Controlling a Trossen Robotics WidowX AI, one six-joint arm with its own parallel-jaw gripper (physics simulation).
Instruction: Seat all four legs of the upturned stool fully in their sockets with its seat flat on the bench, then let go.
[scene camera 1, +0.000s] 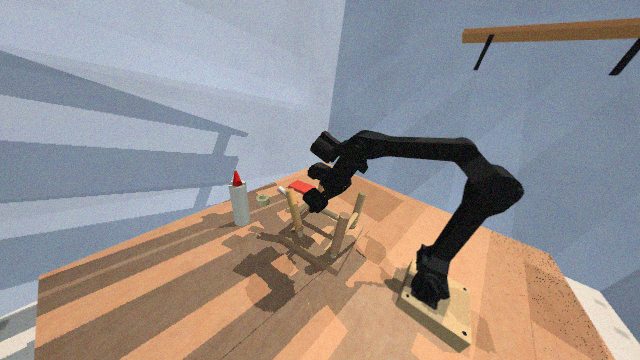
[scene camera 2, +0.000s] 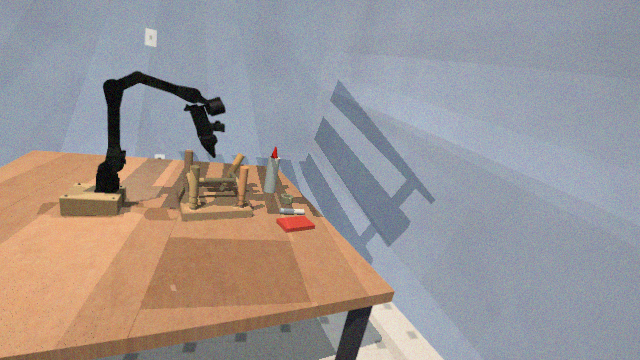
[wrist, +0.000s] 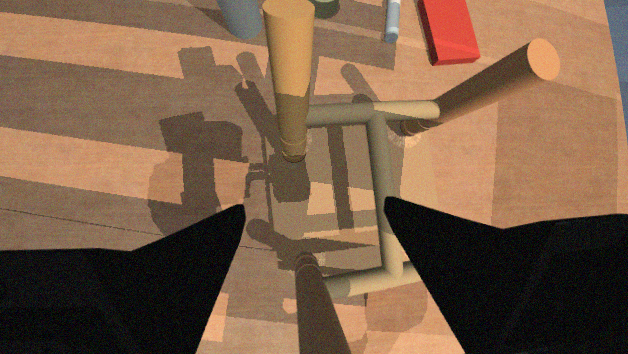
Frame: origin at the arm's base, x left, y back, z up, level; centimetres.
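Seen in the pictures: gripper, fingertip midpoint: (scene camera 2: 213, 155) (wrist: 315, 207); arm's base, origin of the base link: (scene camera 1: 424, 292) (scene camera 2: 106, 189).
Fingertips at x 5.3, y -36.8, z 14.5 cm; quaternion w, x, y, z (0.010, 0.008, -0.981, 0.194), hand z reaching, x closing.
Note:
Pixels of each thing's middle, then the offset from my fingertips to it. "*": a spot on its surface instead.
- third leg, surface spot: (wrist: 490, 85) * dx -15.4, dy -9.3, dz -2.2 cm
- crossbar, surface spot: (wrist: 382, 190) * dx -7.6, dy -0.7, dz -7.5 cm
- grey bottle, body centre: (scene camera 1: 239, 198) (scene camera 2: 272, 169) dx +10.0, dy -30.8, dz -7.9 cm
- tape roll, body centre: (scene camera 2: 286, 198) (scene camera 1: 262, 200) dx -3.9, dy -35.4, dz -18.4 cm
- pale marker, body centre: (wrist: 393, 12) (scene camera 2: 291, 211) dx -17.1, dy -33.2, dz -18.8 cm
- red block, body centre: (wrist: 448, 29) (scene camera 2: 295, 223) (scene camera 1: 302, 187) dx -28.2, dy -30.6, dz -19.1 cm
The upturned stool's seat (scene camera 1: 338, 270) (scene camera 2: 220, 213) (wrist: 357, 150) lies on the bench, its legs pointing up. One leg (scene camera 1: 295, 212) (wrist: 290, 60) stands on the bottle side, another leg (scene camera 1: 340, 235) (wrist: 320, 315) nearer the arm base. A third leg (scene camera 2: 243, 185) (wrist: 490, 85) slants outward. The fourth is behind the right finger in the wrist view. Rails and a crossbar (wrist: 382, 190) join the legs. Narrowed ends show at several leg bottoms; socket depth cannot be told. My gripper (scene camera 2: 214, 155) (wrist: 315, 207) is open and empty above the stool, its fingers pointing down.
A grey bottle (scene camera 1: 240, 205) (scene camera 2: 271, 176) with a red tip stands beyond the stool. A tape roll (scene camera 1: 262, 200) (scene camera 2: 286, 199), a pale marker (scene camera 2: 292, 211) (wrist: 393, 20) and a red block (scene camera 1: 301, 186) (scene camera 2: 295, 223) (wrist: 450, 32) lie near the bench's far edge.

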